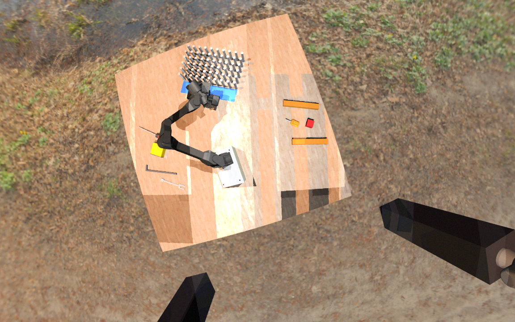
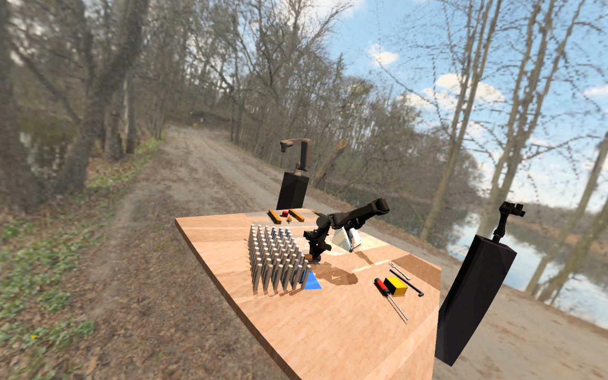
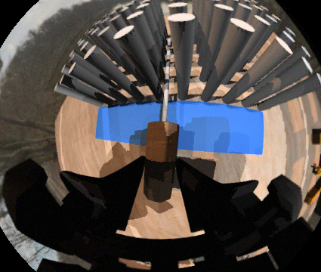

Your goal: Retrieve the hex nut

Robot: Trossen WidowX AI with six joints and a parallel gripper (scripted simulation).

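My gripper tip is now 40 mm short of the blue taped strip, 40 mm above it and 30 mm to the left of it. The rest, counted from my gripper tip: long metal-rod tool: 90 mm ahead, 60 mm to the right; yellow block: 390 mm to the left, 200 mm behind, 10 mm below; orange tool: 460 mm to the right, 340 mm behind, 20 mm below.
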